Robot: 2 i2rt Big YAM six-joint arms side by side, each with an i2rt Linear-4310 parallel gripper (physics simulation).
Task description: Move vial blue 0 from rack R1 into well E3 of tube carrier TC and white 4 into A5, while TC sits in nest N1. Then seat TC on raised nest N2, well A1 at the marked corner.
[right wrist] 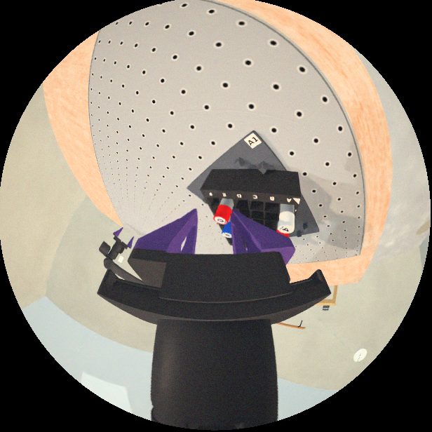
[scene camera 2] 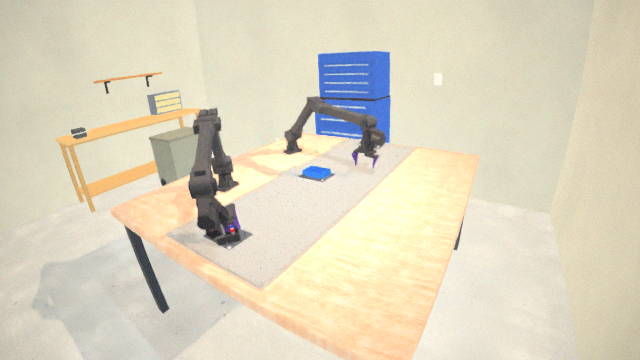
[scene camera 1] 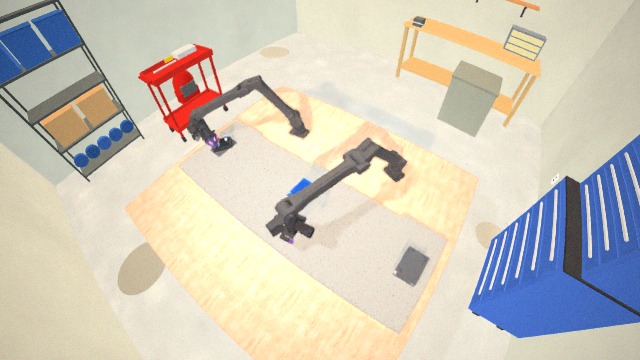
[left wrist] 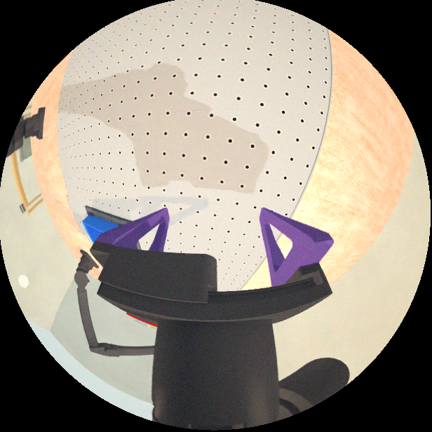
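Observation:
A black lettered carrier lies askew over a dark nest plate labelled A1. It holds a white-capped vial marked 4 in column A, a red cap mostly hidden behind it, a red-capped vial marked 0, and a blue-capped vial partly hidden by a finger. My right gripper is partly open at the carrier, its tips around the red vial in the picture; I cannot see contact. My left gripper is wide open and empty above the mat.
A blue block-like rack sits on another dark plate near the mat's middle. A dark plate lies at the right end of the perforated mat. The left arm reaches over the mat beside the blue rack.

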